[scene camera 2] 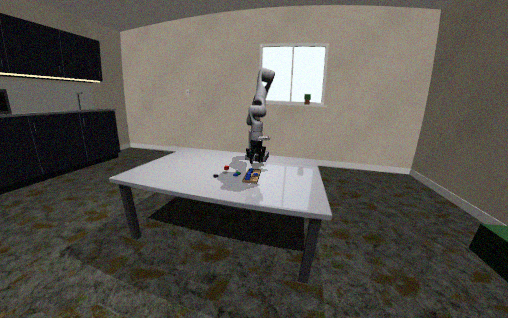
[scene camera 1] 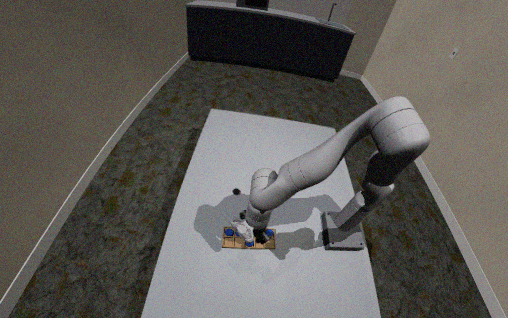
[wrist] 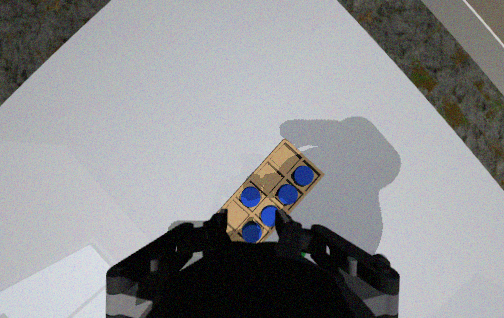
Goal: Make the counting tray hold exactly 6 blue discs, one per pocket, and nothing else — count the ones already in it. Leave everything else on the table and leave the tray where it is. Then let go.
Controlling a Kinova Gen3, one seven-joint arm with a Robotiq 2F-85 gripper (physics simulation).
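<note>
The wooden counting tray (scene camera 1: 228, 241) (scene camera 2: 251, 181) (wrist: 237, 212) has two rows of pockets. In the wrist view, one row holds a blue disc (wrist: 303, 176) at the far end, then a second disc (wrist: 287, 194), a third disc (wrist: 268, 216) partly behind a finger, and another disc (wrist: 251, 232) at the near end. The other row holds one blue disc (wrist: 250, 197) in its third pocket from the far end; its other pockets show bare wood. My gripper (scene camera 2: 257, 161) (wrist: 251, 217) is partly open and empty, above the tray. A loose blue disc (scene camera 2: 236, 175) lies on the table beside the tray.
A green piece (scene camera 2: 238, 173) lies by the loose blue disc. A red piece (scene camera 2: 226, 167) and a black disc (scene camera 1: 236, 191) (scene camera 2: 215, 175) lie farther from the tray on the white table (scene camera 1: 200, 280) (scene camera 2: 165, 182). The arm's base (scene camera 1: 345, 240) stands on the table.
</note>
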